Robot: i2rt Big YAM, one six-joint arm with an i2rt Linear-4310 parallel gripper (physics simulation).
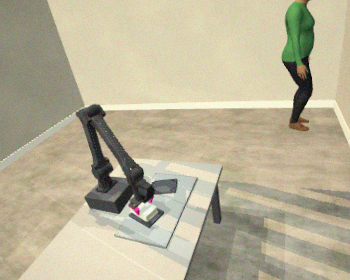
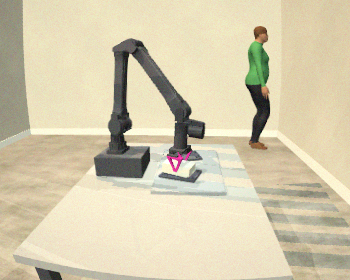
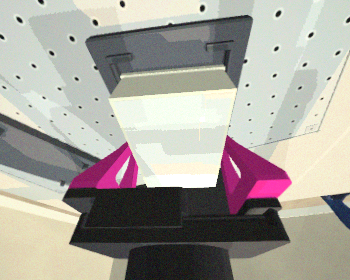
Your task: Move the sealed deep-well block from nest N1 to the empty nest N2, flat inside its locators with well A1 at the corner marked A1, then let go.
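Seen in the pictures: gripper, fingertip midpoint: point(image 1: 144, 210) point(image 2: 179, 168) point(image 3: 177, 136); arm's base, origin of the base link: point(image 1: 106, 186) point(image 2: 118, 151).
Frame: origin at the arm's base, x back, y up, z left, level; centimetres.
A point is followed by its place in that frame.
The sealed deep-well block point(image 1: 149, 211) {z -9.6, x -35.9, y -1.9 cm} point(image 2: 184, 169) {z -12.9, x -33.7, y -2.5 cm} point(image 3: 174, 122) {z -9.0, x -34.8, y -1.8 cm} is a cream box with a shiny top. It is at the dark nest N1 point(image 1: 152, 223) {z -13.2, x -38.5, y -6.4 cm} point(image 2: 179, 178) {z -14.1, x -31.7, y -6.3 cm} point(image 3: 168, 41) {z -10.0, x -38.7, y -6.1 cm}, between its locators; I cannot tell whether it rests on the nest or hangs just above it. My gripper point(image 1: 144, 205) {z -7.8, x -30.8, y -4.2 cm} point(image 2: 175, 164) {z -7.8, x -30.8, y -4.2 cm} point(image 3: 177, 136) {z -7.8, x -30.8, y -4.2 cm} has pink fingers and is shut on the block's two long sides. The empty nest N2 point(image 1: 165, 186) {z 14.7, x -32.8, y -6.2 cm} point(image 2: 196, 157) {z 12.0, x -37.8, y -6.0 cm} is a dark plate farther back on the board, apart from the gripper.
The arm's dark base block point(image 1: 107, 198) {z -9.6, x -8.4, y 1.0 cm} point(image 2: 121, 164) {z -11.6, x -5.4, y -2.2 cm} stands left of the board. A person in green point(image 1: 299, 55) point(image 2: 258, 83) stands on the floor beyond the table.
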